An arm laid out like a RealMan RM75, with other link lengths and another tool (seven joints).
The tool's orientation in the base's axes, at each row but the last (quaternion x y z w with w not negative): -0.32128, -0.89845, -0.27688, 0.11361; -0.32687, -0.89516, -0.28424, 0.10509; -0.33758, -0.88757, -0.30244, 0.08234; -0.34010, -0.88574, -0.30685, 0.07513; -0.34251, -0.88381, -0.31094, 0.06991; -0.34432, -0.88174, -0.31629, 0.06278; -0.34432, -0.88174, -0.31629, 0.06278
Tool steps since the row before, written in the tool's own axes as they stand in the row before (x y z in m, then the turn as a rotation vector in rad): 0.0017, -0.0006, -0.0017, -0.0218, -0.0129, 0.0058; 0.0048, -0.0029, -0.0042, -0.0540, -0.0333, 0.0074; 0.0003, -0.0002, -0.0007, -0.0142, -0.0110, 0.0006; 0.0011, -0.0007, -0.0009, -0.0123, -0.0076, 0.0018; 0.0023, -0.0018, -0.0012, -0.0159, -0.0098, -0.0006; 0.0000, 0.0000, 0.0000, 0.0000, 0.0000, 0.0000; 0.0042, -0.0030, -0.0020, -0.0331, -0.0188, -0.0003
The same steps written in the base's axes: -0.0016, -0.0005, 0.0018, 0.0083, -0.0162, -0.0186; -0.0055, -0.0017, 0.0039, 0.0198, -0.0449, -0.0409; -0.0004, -0.0004, 0.0006, 0.0037, -0.0139, -0.0108; -0.0014, -0.0003, 0.0008, 0.0045, -0.0102, -0.0094; -0.0030, -0.0005, 0.0008, 0.0056, -0.0149, -0.0098; 0.0000, 0.0000, 0.0000, 0.0000, 0.0000, 0.0000; -0.0053, -0.0005, 0.0014, 0.0128, -0.0295, -0.0203
